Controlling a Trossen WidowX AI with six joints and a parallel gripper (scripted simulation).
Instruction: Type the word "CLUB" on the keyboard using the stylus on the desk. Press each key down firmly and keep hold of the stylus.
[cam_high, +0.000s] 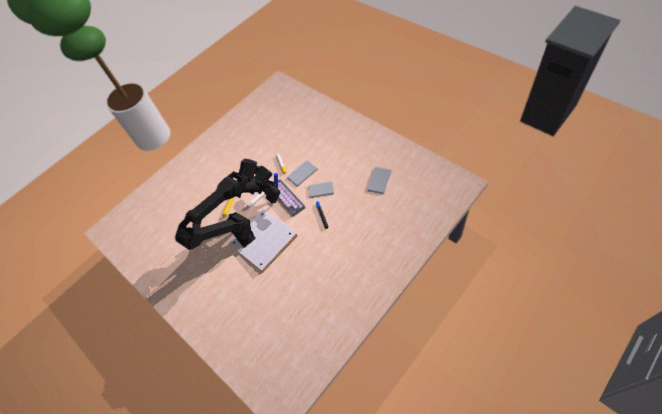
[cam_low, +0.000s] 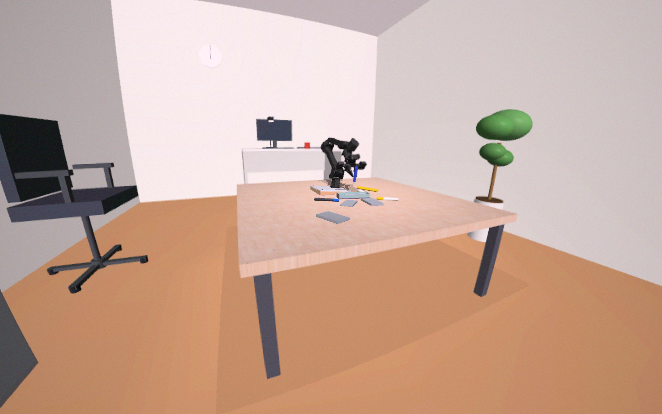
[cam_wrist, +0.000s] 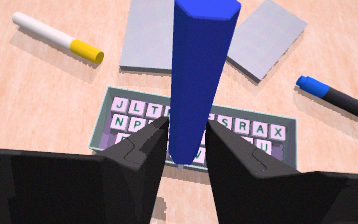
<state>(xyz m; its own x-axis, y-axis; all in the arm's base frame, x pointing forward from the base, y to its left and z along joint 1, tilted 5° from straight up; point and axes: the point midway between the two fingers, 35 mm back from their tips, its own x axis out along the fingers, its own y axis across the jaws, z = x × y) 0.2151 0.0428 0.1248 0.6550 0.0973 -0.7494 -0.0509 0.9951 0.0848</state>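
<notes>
Now: gripper tip 50 mm above the thin metal tip and 10 mm past it. Also, from my gripper tip: blue stylus: 20 mm below; c key: 110 mm below, 30 mm to the right; white cylinder: 110 mm below, 80 mm to the left, 80 mm behind.
</notes>
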